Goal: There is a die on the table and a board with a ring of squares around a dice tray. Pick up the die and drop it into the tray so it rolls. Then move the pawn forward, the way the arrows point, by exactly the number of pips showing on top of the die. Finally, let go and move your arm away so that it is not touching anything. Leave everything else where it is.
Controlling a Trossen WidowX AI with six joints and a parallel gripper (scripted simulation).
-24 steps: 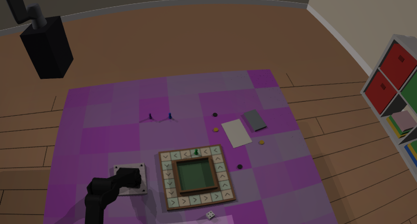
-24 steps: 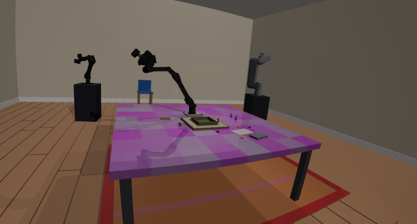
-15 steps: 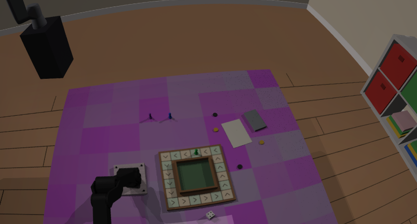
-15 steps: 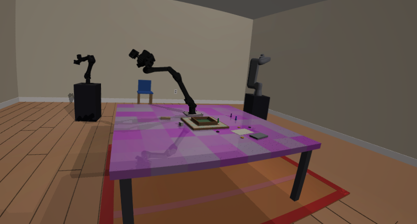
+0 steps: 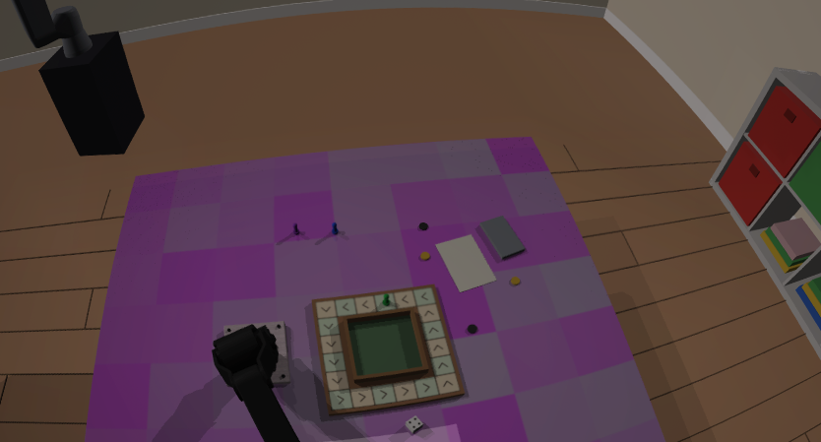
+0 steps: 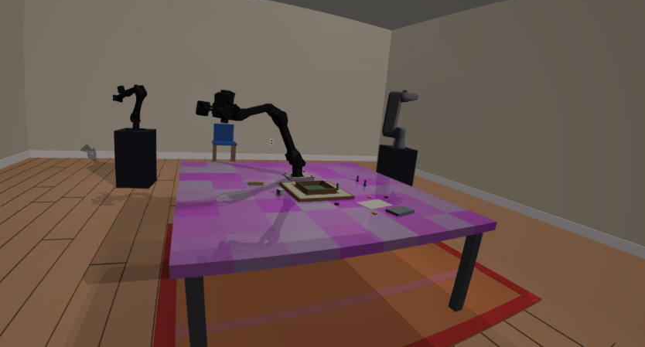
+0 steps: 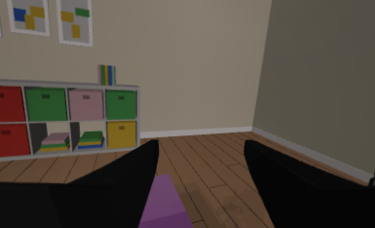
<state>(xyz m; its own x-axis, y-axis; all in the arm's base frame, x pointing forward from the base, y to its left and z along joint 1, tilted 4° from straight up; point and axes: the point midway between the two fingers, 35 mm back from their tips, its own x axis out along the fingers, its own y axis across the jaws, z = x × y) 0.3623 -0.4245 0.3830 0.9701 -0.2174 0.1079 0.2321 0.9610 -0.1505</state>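
Right now my gripper tip is 70 mm past the white die, 310 mm to the right of it and 360 mm above it. The rest, counted from my gripper tip: paper sheet: 80 mm ahead, 730 mm to the left, 370 mm below; then wooden block: 230 mm behind, 210 mm to the left, 370 mm below; then green pawn: 120 mm behind, 610 mm to the left, 350 mm below.
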